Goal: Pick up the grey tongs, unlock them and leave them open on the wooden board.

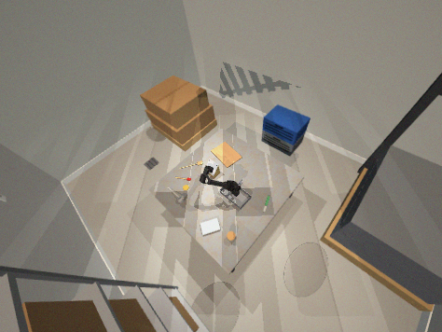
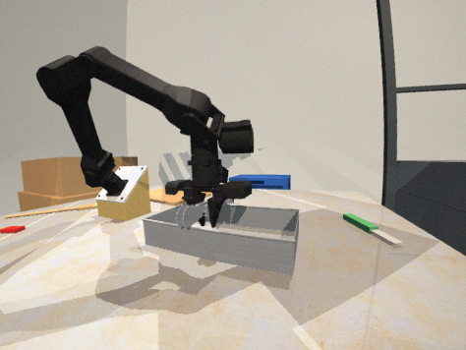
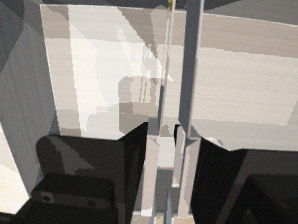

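The grey roasting tin is 4 cm ahead of my gripper tip and 1 cm to the left of it. The rest, counted from my gripper tip: green-handled tool (36 cm ahead, 10 cm to the left, 2 cm below); then pale board (4 cm ahead, 42 cm to the right, 2 cm below); then wooden board (40 cm behind, 41 cm to the left, 2 cm below).
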